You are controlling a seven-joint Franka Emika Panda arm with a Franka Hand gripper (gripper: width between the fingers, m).
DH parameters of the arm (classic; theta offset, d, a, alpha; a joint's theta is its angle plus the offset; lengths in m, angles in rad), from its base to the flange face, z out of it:
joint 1: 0 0.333 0 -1.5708
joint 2: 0 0 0 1.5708
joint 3: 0 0.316 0.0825 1.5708
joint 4: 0 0 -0.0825 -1.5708
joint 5: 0 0.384 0 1.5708
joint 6: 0 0 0.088 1.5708
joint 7: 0 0.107 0 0
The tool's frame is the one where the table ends.
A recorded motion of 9 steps. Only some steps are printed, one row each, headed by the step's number.
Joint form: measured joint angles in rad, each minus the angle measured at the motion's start. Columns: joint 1, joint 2, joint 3, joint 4, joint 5, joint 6, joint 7.
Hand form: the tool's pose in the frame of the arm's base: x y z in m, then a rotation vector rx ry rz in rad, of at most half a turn. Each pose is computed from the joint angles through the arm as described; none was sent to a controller.
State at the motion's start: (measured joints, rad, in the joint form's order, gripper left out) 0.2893 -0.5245 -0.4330 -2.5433 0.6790 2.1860 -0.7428
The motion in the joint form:
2: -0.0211 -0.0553 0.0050 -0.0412 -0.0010 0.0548 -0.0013
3: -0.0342 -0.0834 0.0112 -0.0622 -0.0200 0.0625 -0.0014
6: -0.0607 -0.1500 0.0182 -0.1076 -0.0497 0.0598 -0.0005
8: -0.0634 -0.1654 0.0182 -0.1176 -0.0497 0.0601 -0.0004
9: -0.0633 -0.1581 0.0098 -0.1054 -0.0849 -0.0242 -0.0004
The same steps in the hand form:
2: 0.3952 -0.0496 0.4624 -2.3989 -0.2804 -0.5798
3: 0.3878 -0.0517 0.4632 -2.4093 -0.2906 -0.5953
6: 0.3702 -0.0552 0.4650 -2.4123 -0.3076 -0.6179
8: 0.3665 -0.0553 0.4656 -2.4069 -0.3077 -0.6249
9: 0.3632 -0.0518 0.4621 -2.4011 -0.3649 -0.5357

